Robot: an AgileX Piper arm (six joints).
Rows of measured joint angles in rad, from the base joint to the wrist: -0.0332 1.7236 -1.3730 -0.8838 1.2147 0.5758; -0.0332 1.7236 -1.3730 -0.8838 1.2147 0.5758; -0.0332 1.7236 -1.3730 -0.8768 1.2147 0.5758; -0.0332 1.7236 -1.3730 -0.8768 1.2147 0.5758; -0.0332 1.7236 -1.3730 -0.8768 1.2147 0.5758; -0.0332 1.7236 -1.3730 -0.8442 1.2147 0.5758; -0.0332 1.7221 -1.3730 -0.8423 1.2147 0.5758; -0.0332 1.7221 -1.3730 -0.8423 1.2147 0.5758; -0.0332 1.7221 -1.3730 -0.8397 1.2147 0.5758; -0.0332 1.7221 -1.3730 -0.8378 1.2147 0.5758; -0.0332 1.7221 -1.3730 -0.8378 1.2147 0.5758; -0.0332 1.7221 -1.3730 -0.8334 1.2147 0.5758; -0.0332 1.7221 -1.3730 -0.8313 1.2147 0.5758; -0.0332 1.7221 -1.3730 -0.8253 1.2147 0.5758; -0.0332 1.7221 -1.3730 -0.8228 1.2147 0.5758; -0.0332 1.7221 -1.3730 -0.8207 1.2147 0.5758
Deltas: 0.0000 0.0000 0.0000 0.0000 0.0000 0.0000; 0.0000 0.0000 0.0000 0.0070 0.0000 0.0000; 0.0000 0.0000 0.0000 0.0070 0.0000 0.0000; 0.0000 0.0000 0.0000 0.0070 0.0000 0.0000; 0.0000 0.0000 0.0000 0.0396 0.0000 0.0000; 0.0000 -0.0015 0.0000 0.0415 0.0000 0.0000; 0.0000 -0.0015 0.0000 0.0415 0.0000 0.0000; 0.0000 -0.0015 0.0000 0.0441 0.0000 0.0000; 0.0000 -0.0015 0.0000 0.0460 0.0000 0.0000; 0.0000 -0.0015 0.0000 0.0460 0.0000 0.0000; 0.0000 -0.0015 0.0000 0.0504 0.0000 0.0000; 0.0000 -0.0015 0.0000 0.0525 0.0000 0.0000; 0.0000 -0.0015 0.0000 0.0585 0.0000 0.0000; 0.0000 -0.0015 0.0000 0.0610 0.0000 0.0000; 0.0000 -0.0015 0.0000 0.0631 0.0000 0.0000
